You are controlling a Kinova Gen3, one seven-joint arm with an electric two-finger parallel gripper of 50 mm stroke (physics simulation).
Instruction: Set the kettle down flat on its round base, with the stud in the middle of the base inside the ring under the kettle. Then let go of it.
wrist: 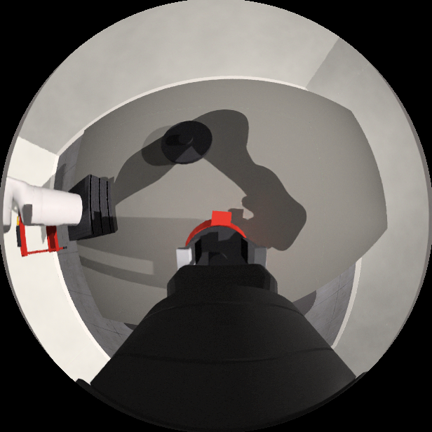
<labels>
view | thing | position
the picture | my gripper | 220, 246
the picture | kettle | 220, 239
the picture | round base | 185, 142
</labels>
